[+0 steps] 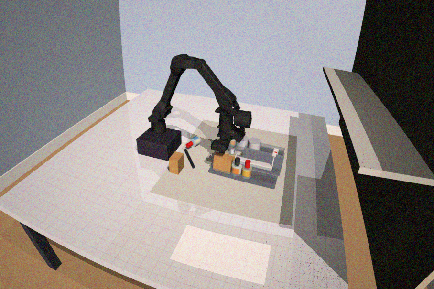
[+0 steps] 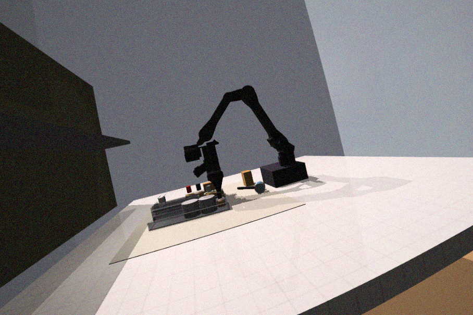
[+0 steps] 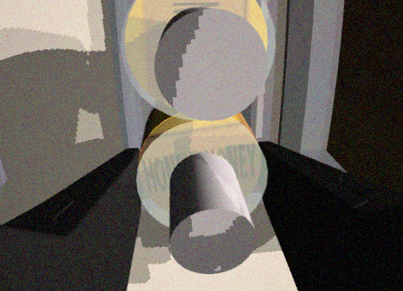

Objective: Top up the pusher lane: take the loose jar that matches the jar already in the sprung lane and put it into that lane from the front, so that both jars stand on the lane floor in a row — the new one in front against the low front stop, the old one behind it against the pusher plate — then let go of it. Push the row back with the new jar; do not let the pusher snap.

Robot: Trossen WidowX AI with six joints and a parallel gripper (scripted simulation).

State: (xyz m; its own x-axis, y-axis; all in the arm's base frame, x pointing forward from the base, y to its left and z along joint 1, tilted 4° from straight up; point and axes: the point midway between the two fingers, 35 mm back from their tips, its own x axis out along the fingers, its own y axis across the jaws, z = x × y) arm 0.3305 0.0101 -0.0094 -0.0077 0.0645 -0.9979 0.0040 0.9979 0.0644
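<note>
Now: the brown box 2 cm ahead of my gripper tip, 8 cm to the right of it and 1 cm above it. From my gripper tip the other things lie so: white pusher plate 15 cm ahead, 3 cm to the left, 2 cm above; then black stick 14 cm behind, 6 cm to the right, 2 cm below.
</note>
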